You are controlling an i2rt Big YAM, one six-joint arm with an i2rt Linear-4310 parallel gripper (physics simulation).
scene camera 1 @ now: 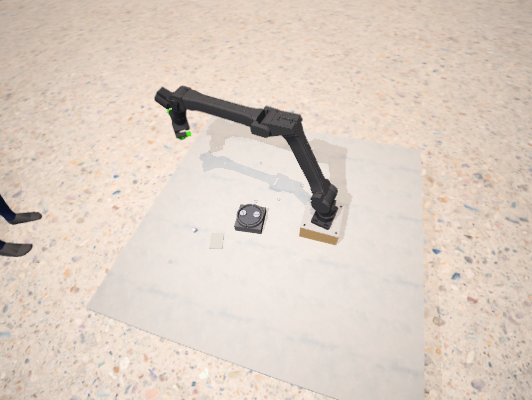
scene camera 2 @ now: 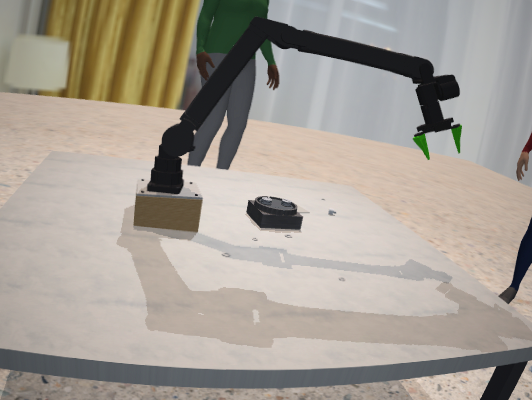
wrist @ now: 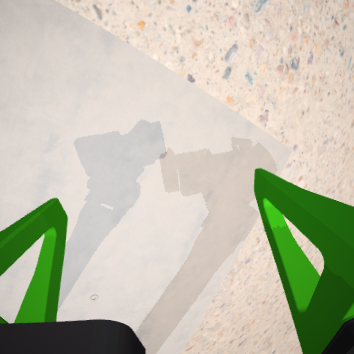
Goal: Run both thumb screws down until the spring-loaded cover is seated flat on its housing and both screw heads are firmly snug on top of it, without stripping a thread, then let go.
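Places are measured from the arm's base along level axes (x ahead, y left, z up), in metres.
Pixels of known places: gripper, fingertip midpoint: (scene camera 1: pixel 179 130) (scene camera 2: pixel 444 156) (wrist: pixel 155 193); arm's base at its link origin: (scene camera 1: pixel 324 215) (scene camera 2: pixel 165 187).
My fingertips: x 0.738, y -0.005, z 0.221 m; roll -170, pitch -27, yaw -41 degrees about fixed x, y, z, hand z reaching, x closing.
Observation:
Ahead of a thing's pixels: the offset from my fingertips to its top centre. Level surfaces: height alone.
The round black cover {dx -0.426, dy +0.130, dz -0.251 m} (scene camera 1: pixel 250 221) (scene camera 2: pixel 276 207) is on the square black housing {dx -0.426, dy +0.130, dz -0.249 m} (scene camera 1: pixel 243 229) (scene camera 2: pixel 275 220) at mid-table. Two pale screw heads show on the cover: one {dx -0.396, dy +0.139, dz -0.240 m} (scene camera 1: pixel 243 213) (scene camera 2: pixel 286 203) farther from the arm's base, the other {dx -0.457, dy +0.120, dz -0.239 m} (scene camera 1: pixel 256 214) (scene camera 2: pixel 267 200) nearer to it. They are too small to tell whether they are snug or the cover is flat. My gripper (scene camera 1: pixel 181 134) (scene camera 2: pixel 444 156) (wrist: pixel 155 193) is open and empty, high up and well away from the housing. The housing does not show in the wrist view.
The arm's base stands on a wooden block (scene camera 1: pixel 318 236) (scene camera 2: pixel 167 213) beside the housing. A thin pale tile {dx -0.338, dy +0.292, dz -0.302 m} (scene camera 1: pixel 216 240), a small grey piece {dx -0.211, dy +0.295, dz -0.285 m} (scene camera 1: pixel 195 230) (scene camera 2: pixel 332 212) and several small rings lie on the table {dz -0.305 m} (scene camera 1: pixel 320 310) (scene camera 2: pixel 75 280). People stand beyond the table.

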